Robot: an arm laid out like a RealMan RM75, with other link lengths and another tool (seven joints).
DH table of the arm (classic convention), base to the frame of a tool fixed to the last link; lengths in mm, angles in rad. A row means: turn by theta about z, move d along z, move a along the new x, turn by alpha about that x. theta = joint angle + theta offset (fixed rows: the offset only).
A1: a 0; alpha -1.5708; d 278.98; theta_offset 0
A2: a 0; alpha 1.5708; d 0; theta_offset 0
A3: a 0; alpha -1.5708; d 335.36; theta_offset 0
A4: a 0; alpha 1.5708; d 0; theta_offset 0
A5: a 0; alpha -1.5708; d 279.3; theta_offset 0
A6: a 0; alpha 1.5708; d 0; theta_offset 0
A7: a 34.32; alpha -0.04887; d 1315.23; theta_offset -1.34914
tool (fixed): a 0; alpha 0; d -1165.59; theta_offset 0
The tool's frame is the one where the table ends.
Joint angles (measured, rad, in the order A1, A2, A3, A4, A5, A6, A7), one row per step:
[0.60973, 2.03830, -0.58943, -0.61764, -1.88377, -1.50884, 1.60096]
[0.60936, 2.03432, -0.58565, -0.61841, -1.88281, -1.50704, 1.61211]
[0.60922, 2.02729, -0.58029, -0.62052, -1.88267, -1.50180, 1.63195]
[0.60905, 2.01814, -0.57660, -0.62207, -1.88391, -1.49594, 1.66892]
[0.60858, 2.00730, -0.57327, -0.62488, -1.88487, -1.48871, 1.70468]
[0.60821, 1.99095, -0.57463, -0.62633, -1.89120, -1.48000, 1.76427]
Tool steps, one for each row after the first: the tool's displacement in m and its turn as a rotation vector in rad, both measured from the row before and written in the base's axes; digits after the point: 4 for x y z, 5 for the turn. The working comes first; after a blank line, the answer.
Tool pose at each row, in the base's axes (x y z in m, rotation vector in rad; the steps are taken from these numbers as rounded here):
[0.3386, 0.5249, 0.0709, -2.33690, -0.83749, 0.38659]
[0.3407, 0.5257, 0.0741, -2.33734, -0.82256, 0.38521]
[0.3441, 0.5275, 0.0797, -2.33910, -0.79753, 0.37947]
[0.3488, 0.5296, 0.0855, -2.35041, -0.75486, 0.37852]
[0.3538, 0.5318, 0.0927, -2.35867, -0.71412, 0.37296]
[0.3611, 0.5346, 0.1007, -2.38255, -0.65071, 0.36791]

[0.0021, 0.0008, 0.0032, 0.00195, 0.00374, -0.01100]
[0.0034, 0.0018, 0.0056, 0.00338, 0.00370, -0.01946]
[0.0047, 0.0021, 0.0058, -0.00518, 0.00901, -0.03193]
[0.0050, 0.0022, 0.0072, -0.00163, 0.00628, -0.03138]
[0.0073, 0.0028, 0.0080, -0.01487, 0.00835, -0.04884]

